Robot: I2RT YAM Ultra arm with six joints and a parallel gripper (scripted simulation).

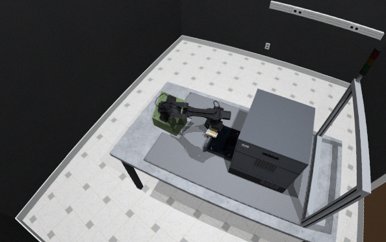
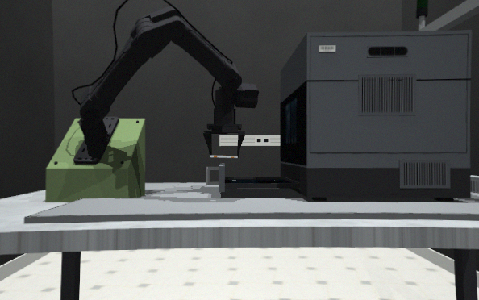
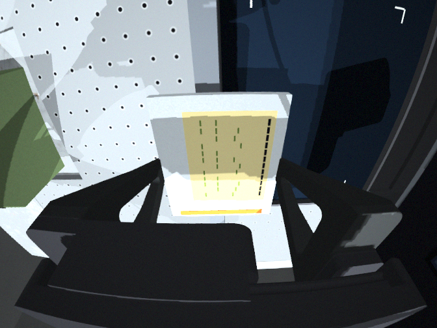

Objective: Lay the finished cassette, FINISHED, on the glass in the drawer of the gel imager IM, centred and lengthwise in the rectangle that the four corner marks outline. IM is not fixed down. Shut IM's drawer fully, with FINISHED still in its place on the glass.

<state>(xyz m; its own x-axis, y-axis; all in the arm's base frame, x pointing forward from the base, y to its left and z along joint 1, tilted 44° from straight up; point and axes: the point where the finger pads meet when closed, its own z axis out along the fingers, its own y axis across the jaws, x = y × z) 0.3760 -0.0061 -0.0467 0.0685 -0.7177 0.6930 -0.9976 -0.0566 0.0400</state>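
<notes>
Now: hand 110 mm short of the imager drawer, 20 mm to the right of it and 60 mm above it. Round my hand: cassette 10 mm below.
</notes>
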